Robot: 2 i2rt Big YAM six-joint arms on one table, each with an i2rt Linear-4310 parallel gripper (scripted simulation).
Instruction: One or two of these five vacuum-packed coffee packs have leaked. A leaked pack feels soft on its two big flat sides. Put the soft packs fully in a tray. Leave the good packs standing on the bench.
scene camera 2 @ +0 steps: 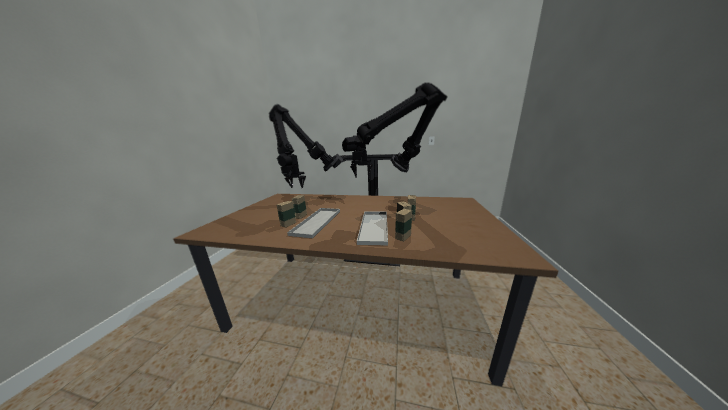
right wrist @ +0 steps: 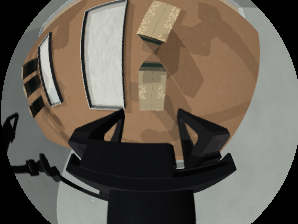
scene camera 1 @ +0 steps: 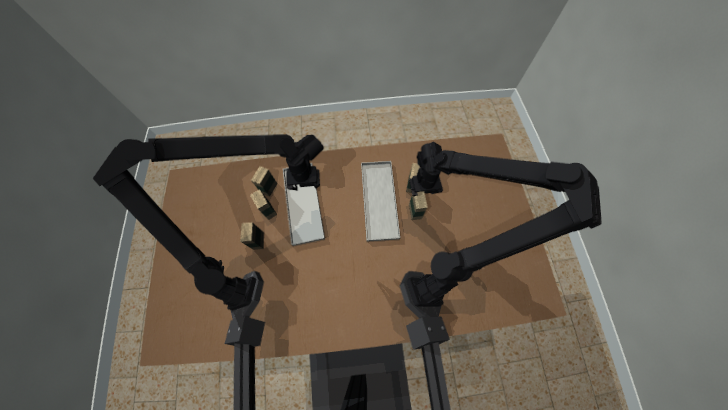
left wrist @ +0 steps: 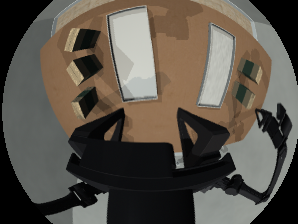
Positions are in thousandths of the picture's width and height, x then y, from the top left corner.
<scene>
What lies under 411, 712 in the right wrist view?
My right gripper.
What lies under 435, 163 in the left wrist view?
A tray.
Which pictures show the tray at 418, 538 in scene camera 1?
Scene camera 2, the right wrist view, scene camera 1 and the left wrist view: all of them.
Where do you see a tray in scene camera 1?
524, 535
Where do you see a tray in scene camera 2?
513, 565
</scene>
